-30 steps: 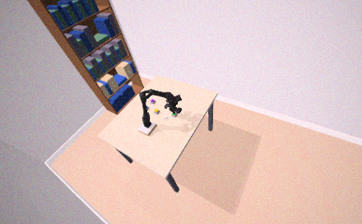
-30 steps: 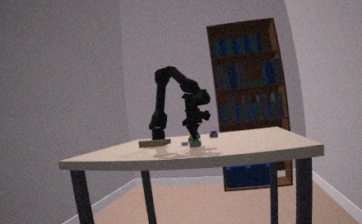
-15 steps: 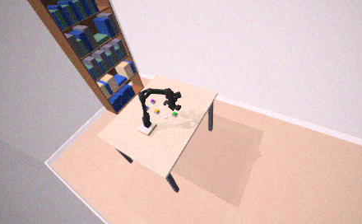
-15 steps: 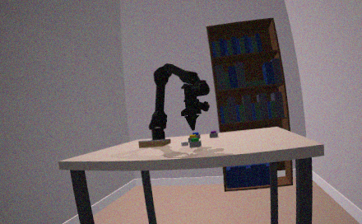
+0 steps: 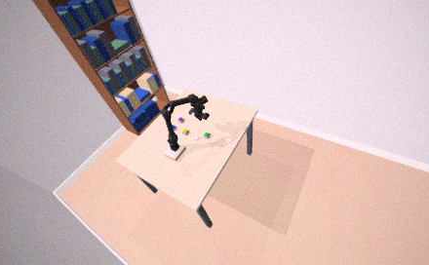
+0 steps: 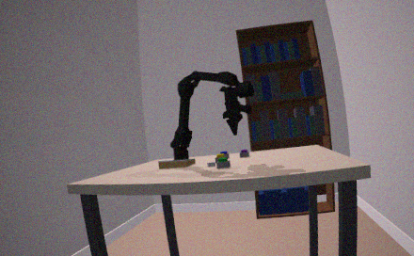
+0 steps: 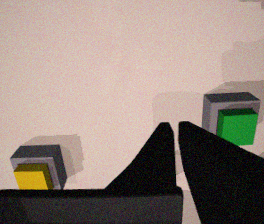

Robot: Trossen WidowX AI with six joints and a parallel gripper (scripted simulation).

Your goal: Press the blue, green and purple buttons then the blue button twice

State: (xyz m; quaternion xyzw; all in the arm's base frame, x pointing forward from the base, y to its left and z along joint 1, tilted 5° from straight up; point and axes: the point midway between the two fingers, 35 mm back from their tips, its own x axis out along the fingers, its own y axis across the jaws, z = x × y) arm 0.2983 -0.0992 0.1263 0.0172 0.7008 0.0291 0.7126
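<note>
My gripper tip is now 270 mm to the right of the purple button and 100 mm above it. Round my gripper tip: small white block (120 mm below, 120 mm behind); green button (100 mm below, 80 mm to the right, 50 mm behind); blue button (270 mm to the left, 120 mm behind, 100 mm below).
</note>
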